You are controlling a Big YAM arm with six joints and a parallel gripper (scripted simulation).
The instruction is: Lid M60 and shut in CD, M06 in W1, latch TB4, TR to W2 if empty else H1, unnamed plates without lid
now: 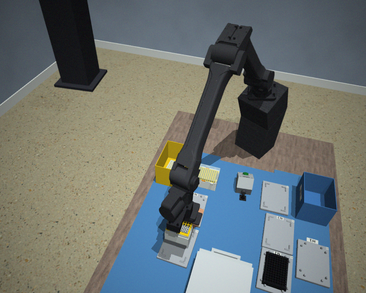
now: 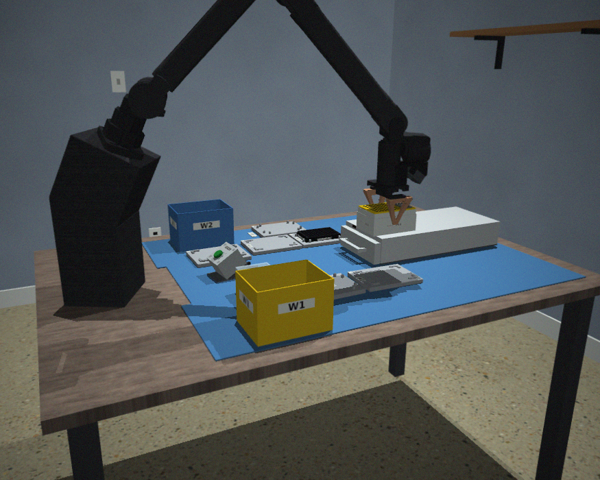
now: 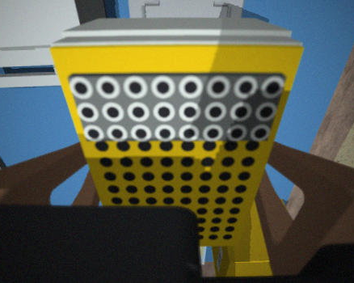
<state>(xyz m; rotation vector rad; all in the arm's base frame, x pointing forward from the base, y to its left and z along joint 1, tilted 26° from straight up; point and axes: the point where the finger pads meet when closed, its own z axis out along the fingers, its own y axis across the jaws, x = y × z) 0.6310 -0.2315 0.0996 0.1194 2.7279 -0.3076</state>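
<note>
Now: the home nest H1 510 mm to the left of my hand, 170 mm below it and 30 mm behind it. From my hand the other things lie so: nest N2 (170 mm below, 10 mm to the right); then tip rack TR (10 mm behind, 10 mm above); then nest N4 (180 mm behind, 170 mm below, 10 mm to the left).
</note>
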